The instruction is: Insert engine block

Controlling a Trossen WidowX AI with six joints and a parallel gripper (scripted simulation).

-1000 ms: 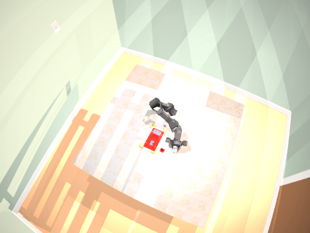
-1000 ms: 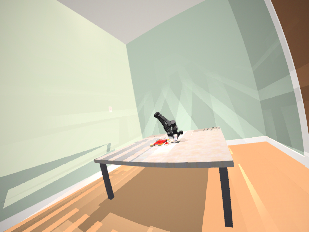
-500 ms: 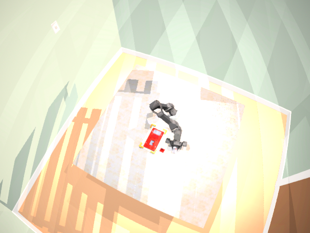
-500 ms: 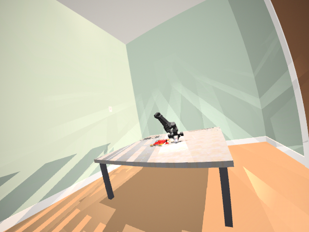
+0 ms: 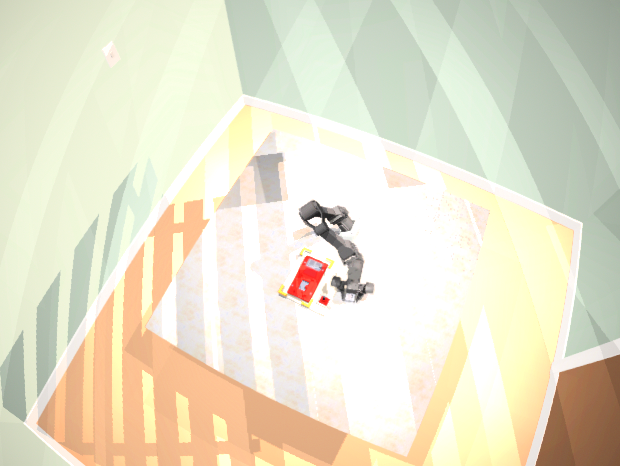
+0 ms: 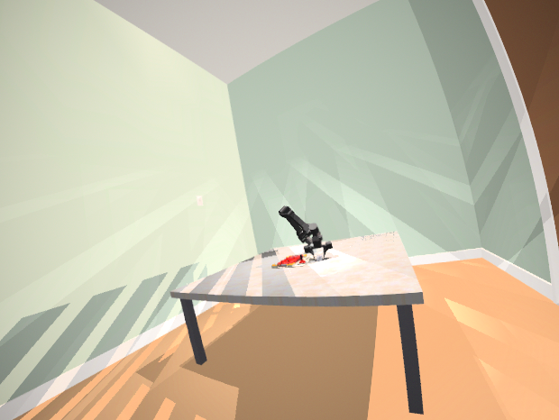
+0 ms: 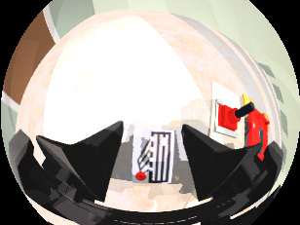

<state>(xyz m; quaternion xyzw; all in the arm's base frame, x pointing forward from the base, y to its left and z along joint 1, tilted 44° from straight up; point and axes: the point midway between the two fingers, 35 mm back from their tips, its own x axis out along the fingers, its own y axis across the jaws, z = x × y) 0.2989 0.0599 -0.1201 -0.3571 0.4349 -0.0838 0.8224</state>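
The engine block is 20 mm behind my gripper tip and 10 mm to the right of it.
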